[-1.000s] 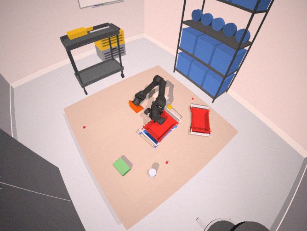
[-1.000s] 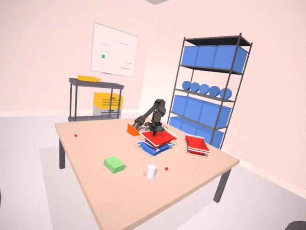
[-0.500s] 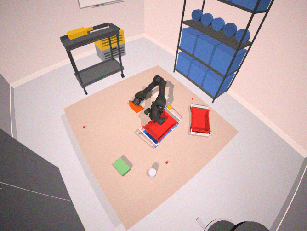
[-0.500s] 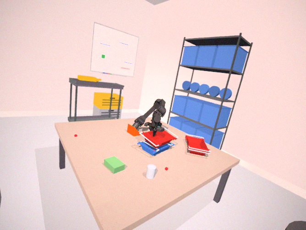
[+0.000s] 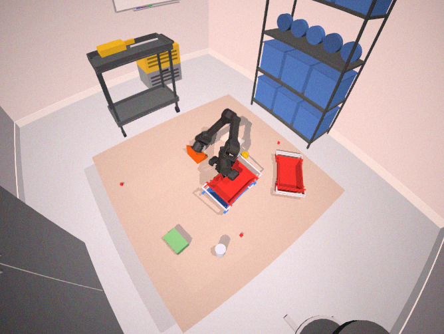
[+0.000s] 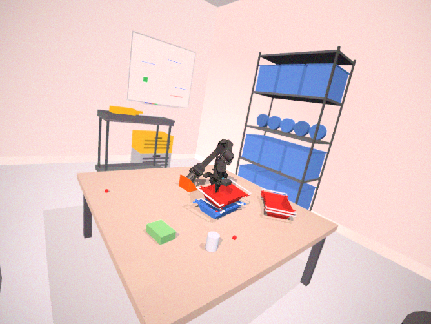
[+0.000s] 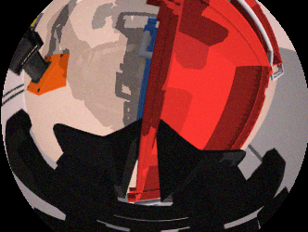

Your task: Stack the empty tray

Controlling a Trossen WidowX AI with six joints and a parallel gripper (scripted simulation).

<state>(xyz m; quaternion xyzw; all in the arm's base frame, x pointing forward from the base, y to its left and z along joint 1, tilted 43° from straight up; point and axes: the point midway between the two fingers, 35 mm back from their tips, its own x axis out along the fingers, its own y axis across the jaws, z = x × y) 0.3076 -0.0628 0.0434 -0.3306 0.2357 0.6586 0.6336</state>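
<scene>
Now: gripper tip 70 mm short of the red tray, 20 mm below it and 10 mm to the right of it. Also, from my gripper tip: cream pad 310 mm to the left, 250 mm behind, 100 mm below; then yellow puck 280 mm to the left, 90 mm below, 90 mm behind; then green block 430 mm to the right, 120 mm ahead, 80 mm below.
</scene>
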